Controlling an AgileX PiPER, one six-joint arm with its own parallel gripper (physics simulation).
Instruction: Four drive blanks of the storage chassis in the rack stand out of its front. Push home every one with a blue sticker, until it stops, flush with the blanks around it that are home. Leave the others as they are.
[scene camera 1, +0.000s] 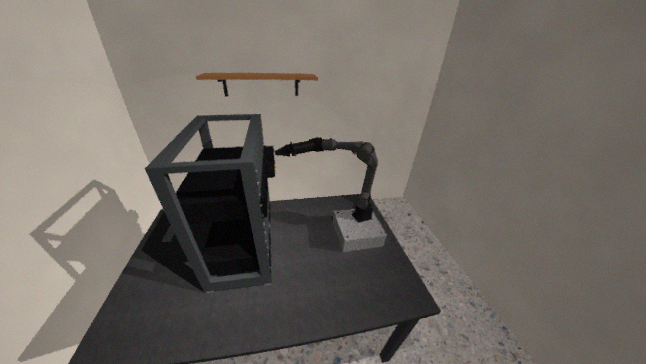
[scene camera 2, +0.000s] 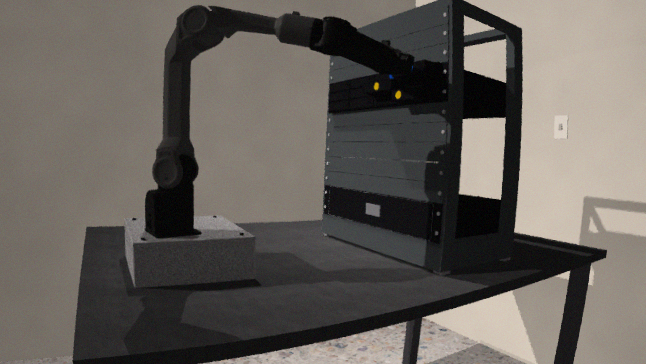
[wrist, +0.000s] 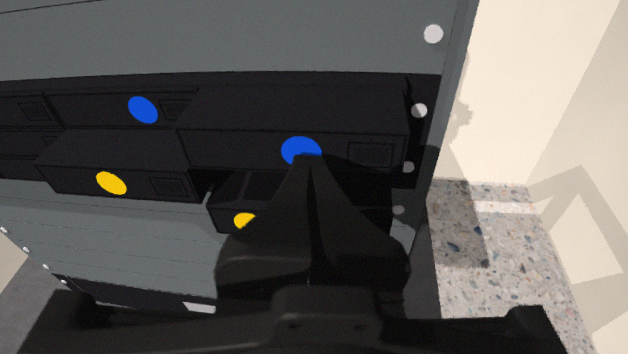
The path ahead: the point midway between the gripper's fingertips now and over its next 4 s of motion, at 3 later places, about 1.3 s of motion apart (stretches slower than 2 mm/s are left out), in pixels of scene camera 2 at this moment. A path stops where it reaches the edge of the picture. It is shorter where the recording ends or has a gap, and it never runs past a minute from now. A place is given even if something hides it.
The gripper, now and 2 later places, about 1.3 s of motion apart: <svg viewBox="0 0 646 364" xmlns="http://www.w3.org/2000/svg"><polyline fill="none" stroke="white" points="408,70 417,72 386,58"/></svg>
